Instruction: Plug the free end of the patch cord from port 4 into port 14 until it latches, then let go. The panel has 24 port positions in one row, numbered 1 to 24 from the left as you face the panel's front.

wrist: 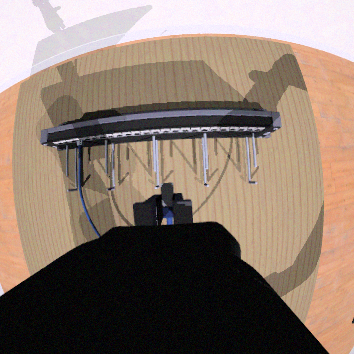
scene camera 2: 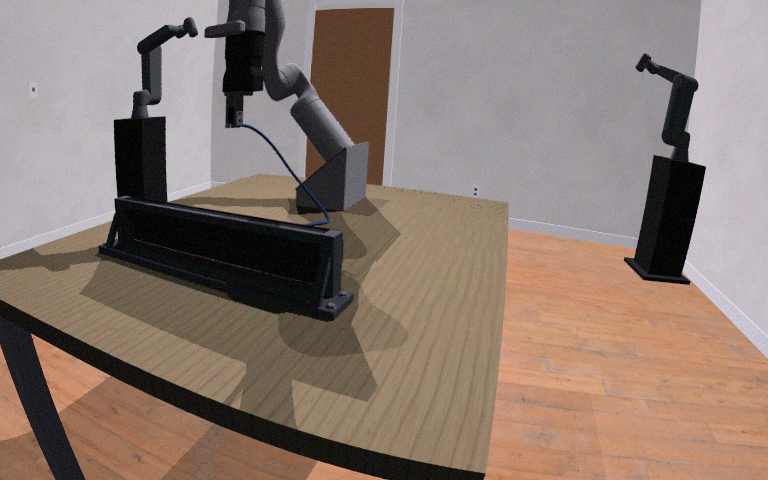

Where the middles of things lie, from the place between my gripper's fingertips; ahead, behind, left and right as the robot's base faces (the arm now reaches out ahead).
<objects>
I see the panel rail [wrist: 192, 112] 14 cm below my hand, 14 cm ahead of it and 1 cm to the left of it.
</objects>
